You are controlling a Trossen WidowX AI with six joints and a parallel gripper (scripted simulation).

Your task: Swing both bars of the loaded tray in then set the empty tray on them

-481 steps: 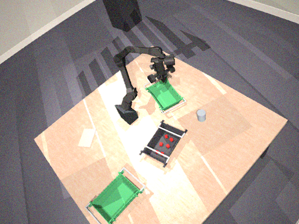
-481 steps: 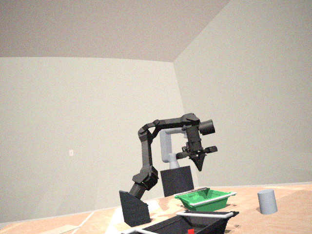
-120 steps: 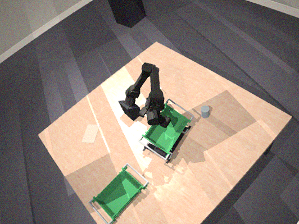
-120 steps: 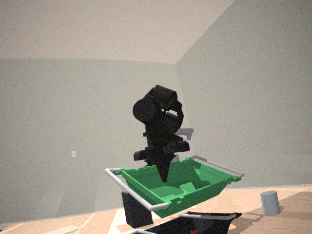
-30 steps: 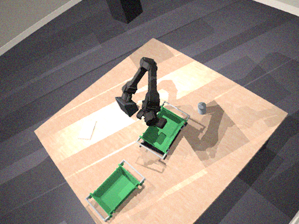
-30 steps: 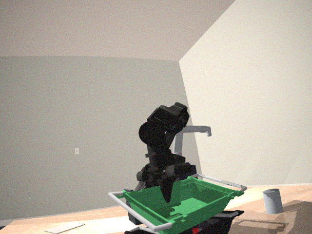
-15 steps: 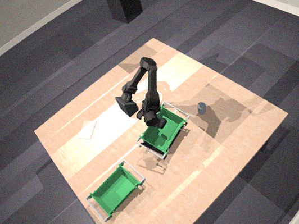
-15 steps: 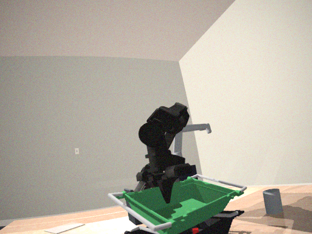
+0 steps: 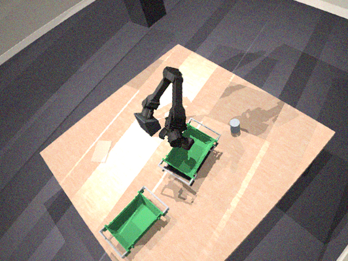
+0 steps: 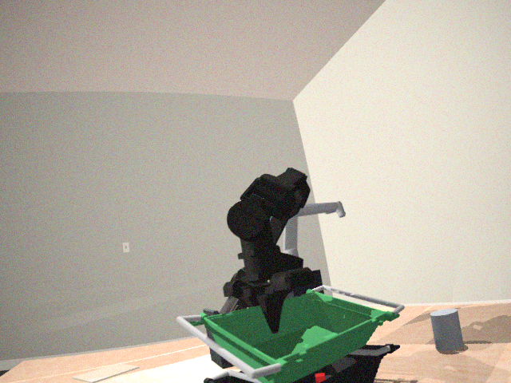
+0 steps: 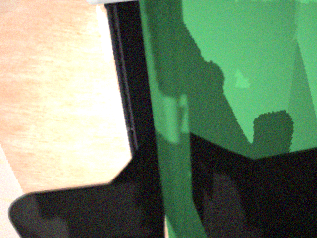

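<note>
Now: the green tray 70 mm ahead of my gripper tip, 10 mm to the left of it and 10 mm above it. Also, from my gripper tip: flat pale sheet: 450 mm behind, 270 mm to the right, 110 mm below.
</note>
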